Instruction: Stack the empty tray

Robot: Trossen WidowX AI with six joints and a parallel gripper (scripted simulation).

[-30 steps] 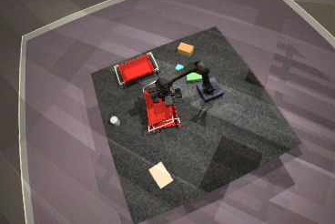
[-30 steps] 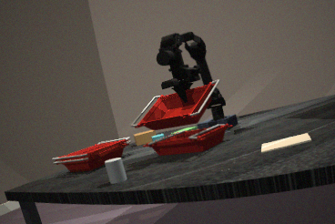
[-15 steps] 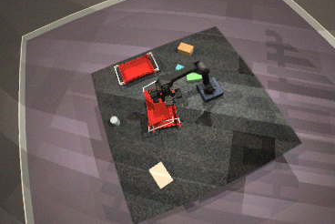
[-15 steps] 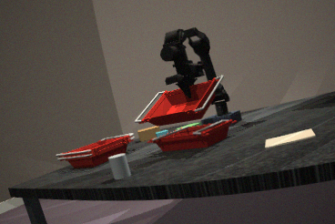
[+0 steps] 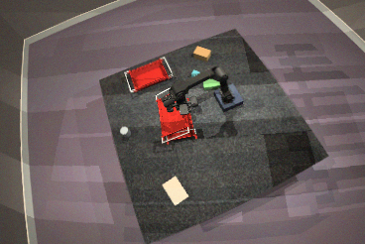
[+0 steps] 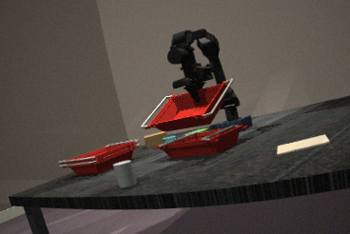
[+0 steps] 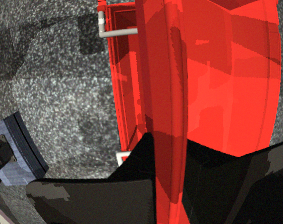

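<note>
Right now my gripper tip is 8 cm short of the red tray, 1 cm to the left of it and 1 cm above it. The rest, counted from my gripper tip: green block: 28 cm behind, 21 cm to the right, 16 cm below; cyan block: 21 cm behind, 33 cm to the right, 16 cm below; flat beige plate: 22 cm ahead, 42 cm to the left, 18 cm below.
</note>
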